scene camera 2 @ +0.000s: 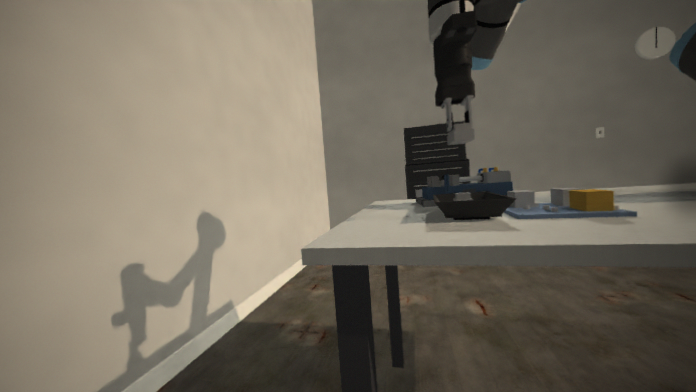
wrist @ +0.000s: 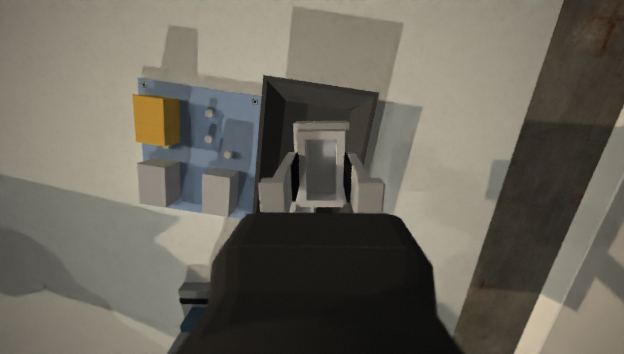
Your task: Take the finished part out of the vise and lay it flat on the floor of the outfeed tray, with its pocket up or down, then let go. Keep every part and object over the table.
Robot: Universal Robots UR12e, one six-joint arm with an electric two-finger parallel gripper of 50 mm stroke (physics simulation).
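Frame: origin at the arm's base, x ahead, y left, z up, level; millimetres.
Seen in the pictures: gripper, fingertip midpoint: (scene camera 2: 459,129) (wrist: 321,167).
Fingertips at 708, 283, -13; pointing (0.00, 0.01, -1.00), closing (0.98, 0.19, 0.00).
A point is followed by its place in that frame, as x, y, z.
The finished part (scene camera 2: 460,134) @(708, 314, -28) (wrist: 320,203) @(711, 260, -5) is a light grey block with a rectangular pocket, which faces up toward the wrist camera. My gripper (scene camera 2: 458,123) @(707, 283, -13) (wrist: 321,167) @(707, 283, -13) is shut on its two sides and holds it roughly level, high above the table. The dark outfeed tray (scene camera 2: 477,207) @(687, 336, -174) (wrist: 366,122) @(758, 312, -162), with sloping walls, lies below; in the wrist view the part overlaps its near half. A small light grey piece (scene camera 2: 462,196) @(703, 200, -161) shows at the tray in the scene view. The blue vise (scene camera 2: 467,191) (wrist: 192,320) @(555, -51, -153) stands behind the tray, mostly hidden by the gripper body in the wrist view.
A blue plate (scene camera 2: 575,214) @(529, 315, -195) (wrist: 242,107) @(592, 299, -193) beside the tray carries an orange block (scene camera 2: 591,200) @(497, 293, -173) (wrist: 156,120) @(496, 266, -157), two grey blocks (wrist: 159,182) @(499, 181, -157) (wrist: 220,192) @(584, 183, -157) and small pegs. The table's edge runs along the right of the wrist view. A dark cabinet (scene camera 2: 425,145) stands behind the table.
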